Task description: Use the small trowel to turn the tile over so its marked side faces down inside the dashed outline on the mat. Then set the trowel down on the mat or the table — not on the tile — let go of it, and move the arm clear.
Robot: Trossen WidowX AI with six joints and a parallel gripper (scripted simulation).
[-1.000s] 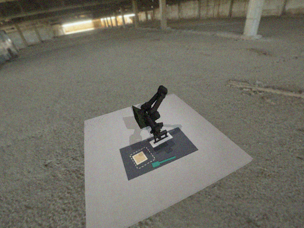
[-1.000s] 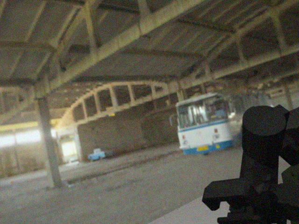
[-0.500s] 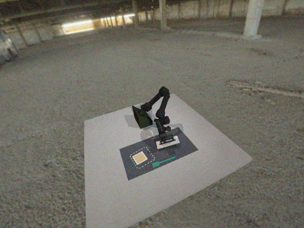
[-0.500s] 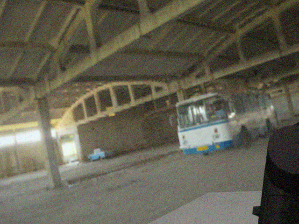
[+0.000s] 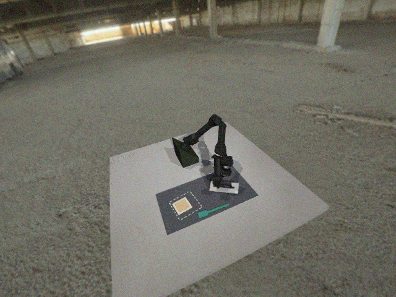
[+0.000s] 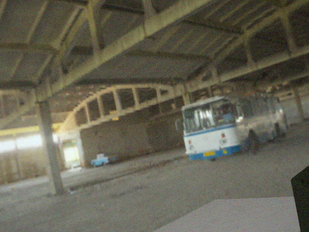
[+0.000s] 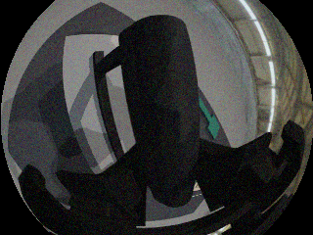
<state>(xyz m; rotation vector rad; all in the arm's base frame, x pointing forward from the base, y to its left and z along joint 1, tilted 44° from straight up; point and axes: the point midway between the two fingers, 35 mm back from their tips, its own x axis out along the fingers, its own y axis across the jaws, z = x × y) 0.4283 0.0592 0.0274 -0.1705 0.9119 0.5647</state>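
The dark mat is 4 cm behind my gripper tip, 9 cm to the right of it and 8 cm below it. From my gripper tip the other things lie so: cream tile 4 cm behind, 27 cm to the right, 5 cm below; teal trowel 9 cm ahead, 13 cm to the right, 5 cm below.
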